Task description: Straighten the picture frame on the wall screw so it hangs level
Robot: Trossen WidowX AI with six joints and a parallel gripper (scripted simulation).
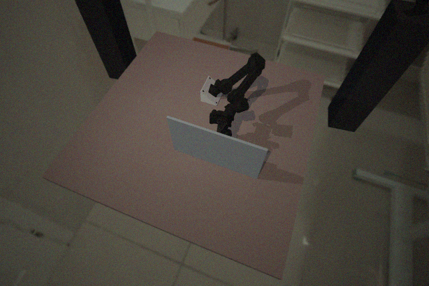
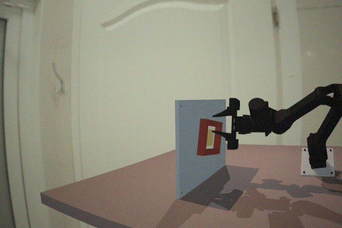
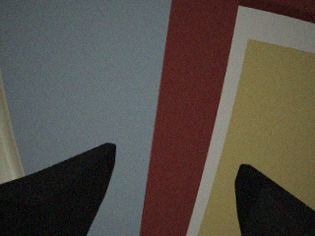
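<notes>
Right now the red picture frame is 10 mm ahead of my gripper tip, 10 mm to the left of it and 50 mm below it. The rest, counted from my gripper tip: wall panel: 20 mm ahead, 10 mm to the right, 60 mm below.
</notes>
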